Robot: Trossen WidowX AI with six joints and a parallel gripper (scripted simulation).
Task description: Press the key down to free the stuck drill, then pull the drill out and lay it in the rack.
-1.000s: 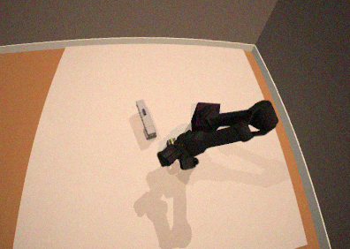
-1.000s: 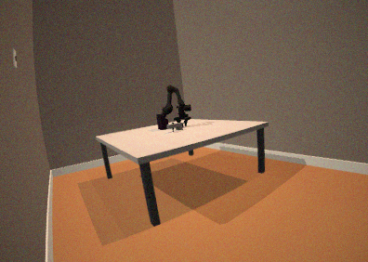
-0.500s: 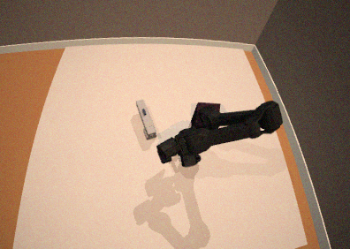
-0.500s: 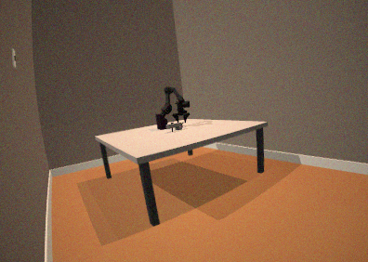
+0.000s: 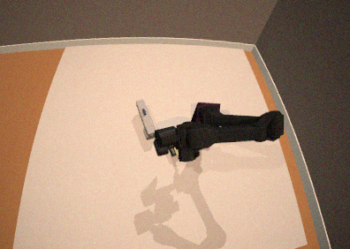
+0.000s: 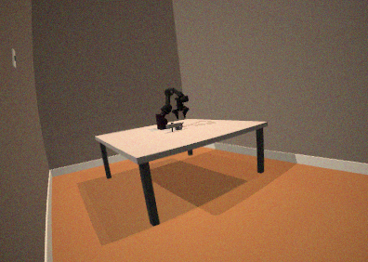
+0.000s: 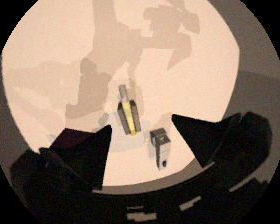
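Right now the yellow drill is 5 cm below my gripper tip, 2 cm to the right of it and 1 cm behind it. From my gripper tip the other things lie so: blue key: 19 cm to the right, 12 cm ahead, 4 cm below; grey holder block: 17 cm to the right, 11 cm ahead, 5 cm below.
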